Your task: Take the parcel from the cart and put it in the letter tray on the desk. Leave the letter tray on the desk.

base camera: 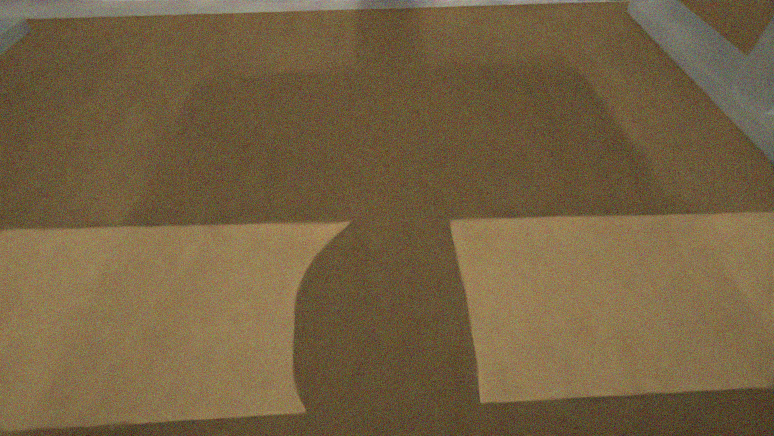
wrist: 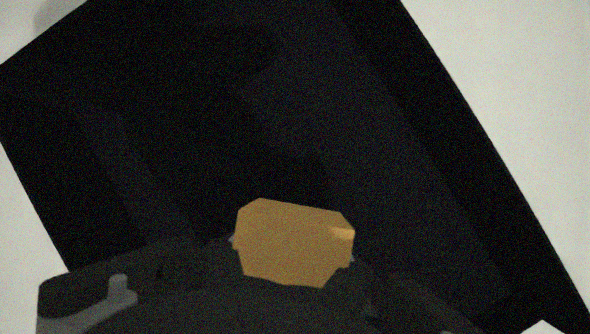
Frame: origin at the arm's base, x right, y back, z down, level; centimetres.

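Where they show: gripper, fingertip midpoint: (wrist: 291,247).
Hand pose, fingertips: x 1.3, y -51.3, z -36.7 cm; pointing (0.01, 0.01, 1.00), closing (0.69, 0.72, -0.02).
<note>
Things, the pixels of their centre, and the offset from my fingertips. Level surfaces: height alone.
- orange-brown parcel, body centre: (wrist: 290,253) dx +0.3, dy -0.3, dz -2.4 cm
- black letter tray, body centre: (wrist: 282,211) dx +0.9, dy -2.3, dz +0.8 cm
- pale desk, surface height: dz +4.3 cm
- brown floor, surface height: dz +76.3 cm
The orange-brown parcel (wrist: 294,240) shows at the lower middle of the wrist view. My gripper (wrist: 291,247) is shut on it, with the dark fingers at its left and right sides largely hidden against the dark background. The black letter tray (wrist: 450,130) spreads behind and around the parcel, turned at an angle. The parcel is over the tray; its height above the tray floor is hard to tell. The tray lies on the pale desk (wrist: 540,75). The cart does not show in either view.
In the base camera view, the brown floor (base camera: 135,324) has broad dark shadows and two lighter patches. Pale grey bars run along the top edge, and a slanted grey bar (base camera: 704,59) stands at the upper right. A grey shadow falls on the desk at the wrist view's top left.
</note>
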